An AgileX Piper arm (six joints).
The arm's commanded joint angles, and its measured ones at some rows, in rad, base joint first. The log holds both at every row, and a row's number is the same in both.
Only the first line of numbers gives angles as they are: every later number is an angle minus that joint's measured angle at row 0.
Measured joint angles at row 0: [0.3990 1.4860 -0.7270 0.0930 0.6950 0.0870]
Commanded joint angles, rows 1 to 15: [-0.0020 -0.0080 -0.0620 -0.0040 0.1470 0.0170]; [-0.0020 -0.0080 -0.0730 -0.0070 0.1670 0.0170]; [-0.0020 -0.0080 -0.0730 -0.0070 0.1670 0.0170]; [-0.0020 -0.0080 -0.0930 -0.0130 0.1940 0.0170]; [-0.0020 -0.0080 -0.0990 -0.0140 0.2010 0.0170]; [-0.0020 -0.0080 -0.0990 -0.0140 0.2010 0.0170]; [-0.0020 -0.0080 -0.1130 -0.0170 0.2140 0.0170]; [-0.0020 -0.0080 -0.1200 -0.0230 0.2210 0.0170]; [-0.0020 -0.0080 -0.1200 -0.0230 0.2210 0.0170]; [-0.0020 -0.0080 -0.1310 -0.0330 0.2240 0.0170]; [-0.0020 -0.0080 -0.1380 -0.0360 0.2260 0.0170]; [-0.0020 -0.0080 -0.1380 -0.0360 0.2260 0.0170]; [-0.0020 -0.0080 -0.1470 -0.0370 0.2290 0.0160]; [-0.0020 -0.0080 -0.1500 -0.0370 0.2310 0.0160]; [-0.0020 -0.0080 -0.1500 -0.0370 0.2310 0.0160]
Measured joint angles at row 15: [0.0000 0.0000 -0.1370 -0.0280 0.2170 0.0080]
